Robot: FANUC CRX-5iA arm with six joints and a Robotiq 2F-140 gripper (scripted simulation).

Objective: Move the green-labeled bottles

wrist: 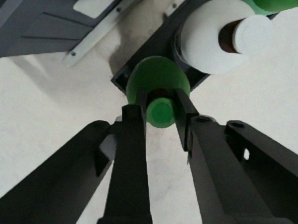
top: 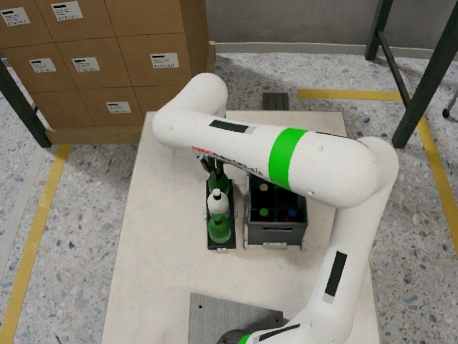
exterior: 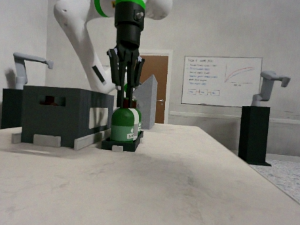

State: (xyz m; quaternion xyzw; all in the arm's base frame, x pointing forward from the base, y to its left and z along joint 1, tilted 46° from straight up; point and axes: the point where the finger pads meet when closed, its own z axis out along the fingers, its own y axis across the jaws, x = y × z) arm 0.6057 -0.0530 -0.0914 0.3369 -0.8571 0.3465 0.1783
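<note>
My hand is 8 cm past the white-labeled bottle and 8 cm above it. Round my hand: dark crate: 20 cm to the right, 9 cm behind, 8 cm below; then dark tray: 15 cm below, 9 cm behind.
</note>
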